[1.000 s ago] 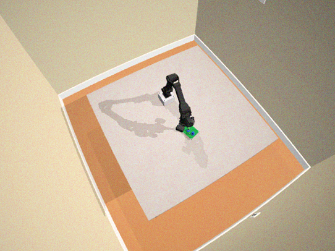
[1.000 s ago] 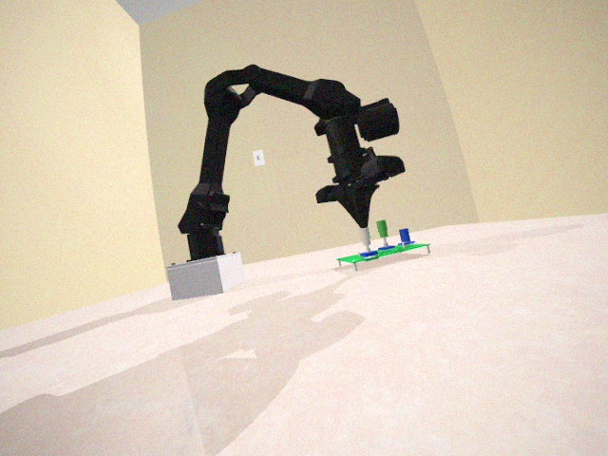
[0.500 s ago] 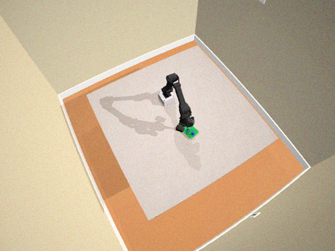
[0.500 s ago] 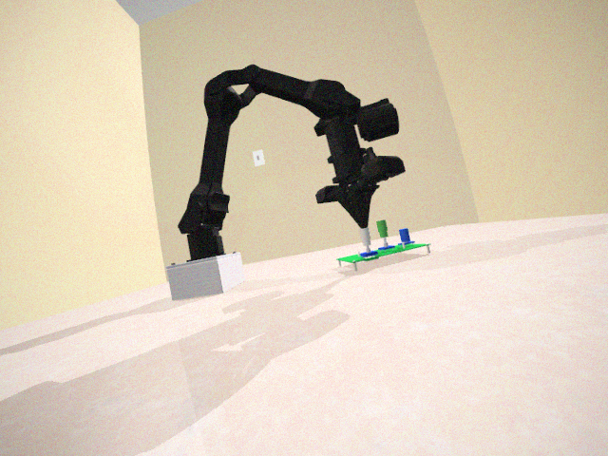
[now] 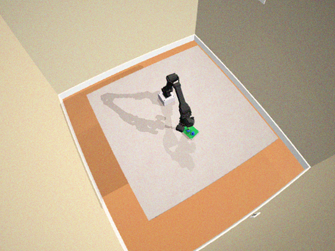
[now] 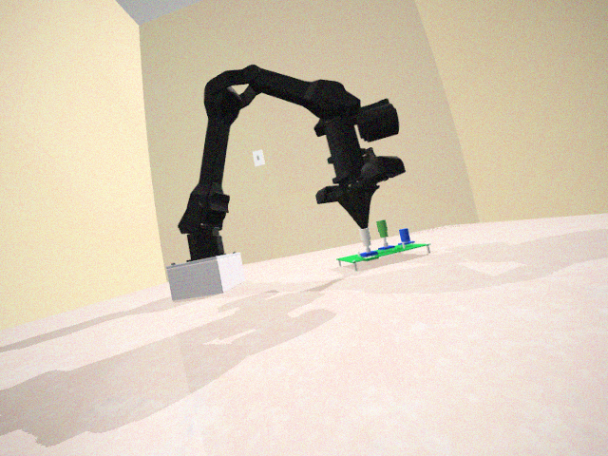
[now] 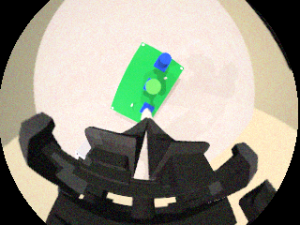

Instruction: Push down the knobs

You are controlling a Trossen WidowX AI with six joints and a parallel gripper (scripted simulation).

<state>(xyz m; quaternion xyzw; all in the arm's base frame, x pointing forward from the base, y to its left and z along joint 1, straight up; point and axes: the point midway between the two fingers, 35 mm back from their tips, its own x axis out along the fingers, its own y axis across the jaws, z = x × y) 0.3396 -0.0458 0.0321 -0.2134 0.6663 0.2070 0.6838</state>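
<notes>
My gripper tip is 10 mm above the white knob. From my gripper tip the other things lie so: green knob 40 mm ahead, 30 mm to the left, 10 mm below.
</notes>
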